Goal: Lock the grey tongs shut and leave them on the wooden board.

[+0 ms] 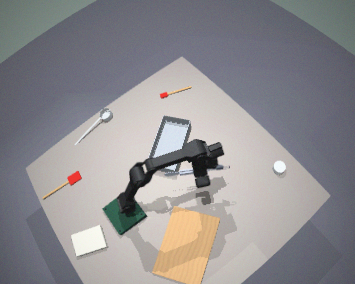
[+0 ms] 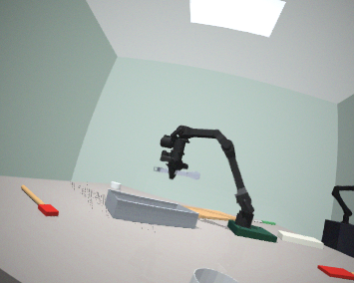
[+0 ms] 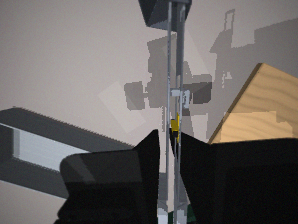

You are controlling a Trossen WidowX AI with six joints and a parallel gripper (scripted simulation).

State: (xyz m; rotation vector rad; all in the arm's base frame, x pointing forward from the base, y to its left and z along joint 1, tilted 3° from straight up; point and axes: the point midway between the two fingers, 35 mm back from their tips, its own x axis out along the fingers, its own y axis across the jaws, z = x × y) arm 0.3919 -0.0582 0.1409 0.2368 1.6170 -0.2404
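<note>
The wooden board lies 22 cm behind my gripper tip, 25 cm to the right of it and 15 cm below it. Also, from my gripper tip: white block (67 cm behind, 1 cm to the right, 14 cm below); roasting tin (4 cm behind, 27 cm to the left, 13 cm below).
</note>
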